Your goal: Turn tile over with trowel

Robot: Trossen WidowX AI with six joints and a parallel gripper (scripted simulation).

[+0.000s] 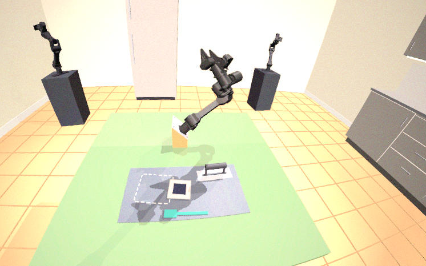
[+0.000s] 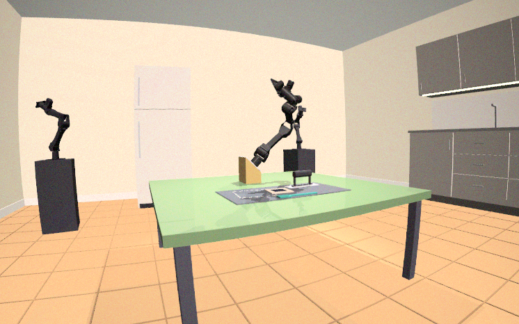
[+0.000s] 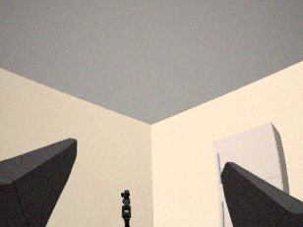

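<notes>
Right now my gripper tip is 61 cm above the trowel, 22 cm short of it and 3 cm to the right of it. The rest, counted from my gripper tip: square tile: 64 cm below, 28 cm ahead, 17 cm to the right; then teal flat tool: 64 cm below, 42 cm ahead, 19 cm to the right; then grey mat: 67 cm below, 29 cm ahead, 14 cm to the right.
</notes>
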